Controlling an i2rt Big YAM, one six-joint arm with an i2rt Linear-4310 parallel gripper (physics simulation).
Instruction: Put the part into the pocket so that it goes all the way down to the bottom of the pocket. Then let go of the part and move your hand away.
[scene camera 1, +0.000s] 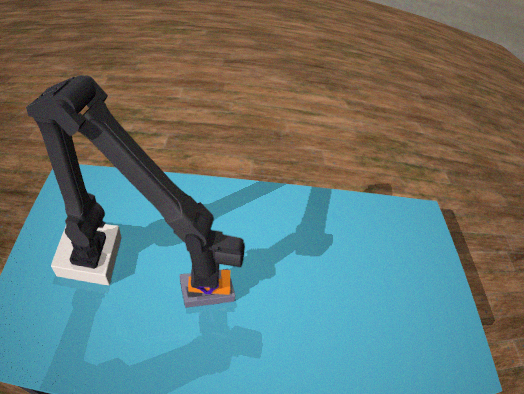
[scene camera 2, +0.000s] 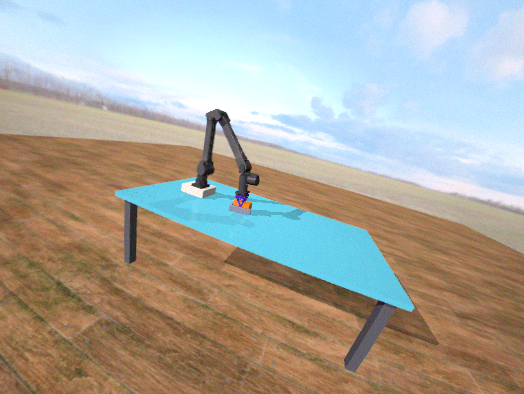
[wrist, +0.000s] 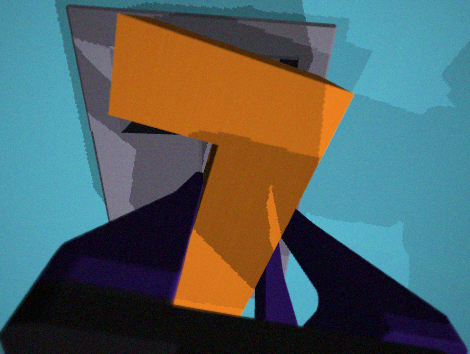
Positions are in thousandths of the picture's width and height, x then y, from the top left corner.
My gripper (scene camera 1: 398, 732) grips an orange L-shaped block (wrist: 573, 349), which still rests on a grey pocket block (scene camera 1: 365, 760).
My gripper is seen too in the wrist view (wrist: 495, 544). The grey pocket block also shows in the wrist view (wrist: 295, 465).
